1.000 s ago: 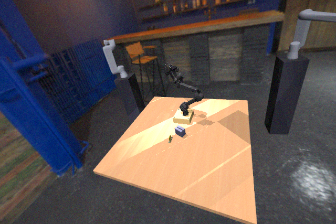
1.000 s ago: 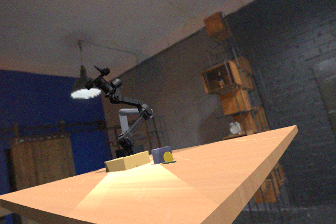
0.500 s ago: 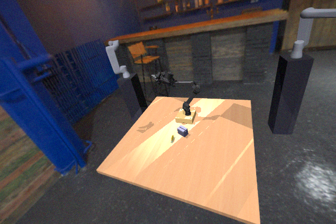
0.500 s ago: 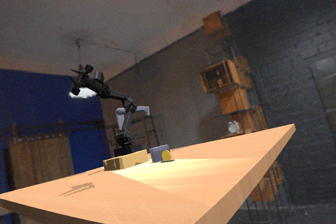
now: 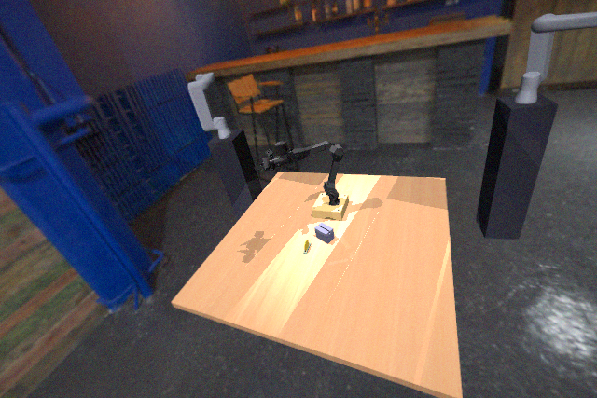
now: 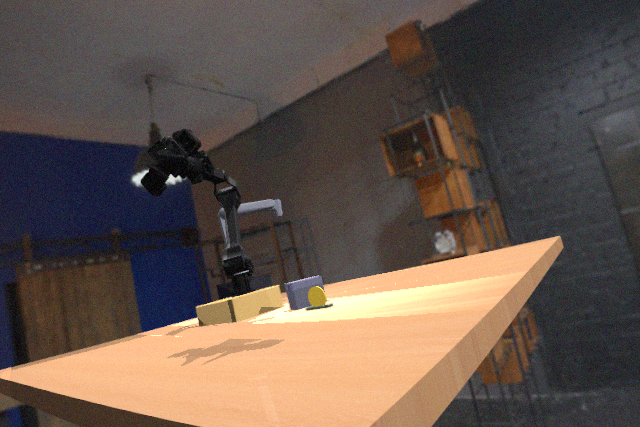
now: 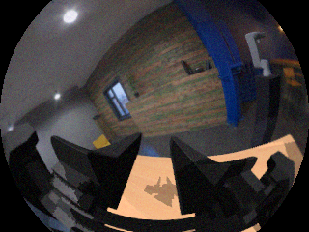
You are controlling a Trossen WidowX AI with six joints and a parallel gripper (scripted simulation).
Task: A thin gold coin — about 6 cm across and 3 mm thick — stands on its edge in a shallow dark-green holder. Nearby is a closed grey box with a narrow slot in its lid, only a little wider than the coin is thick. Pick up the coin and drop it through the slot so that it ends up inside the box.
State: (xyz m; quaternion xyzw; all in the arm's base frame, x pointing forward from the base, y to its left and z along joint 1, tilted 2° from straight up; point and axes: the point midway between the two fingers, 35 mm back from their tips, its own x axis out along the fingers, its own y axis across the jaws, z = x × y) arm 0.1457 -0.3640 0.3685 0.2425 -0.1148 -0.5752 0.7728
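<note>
My gripper tip is now 410 mm above the gold coin, 270 mm to the right of it and 200 mm short of it.
</note>
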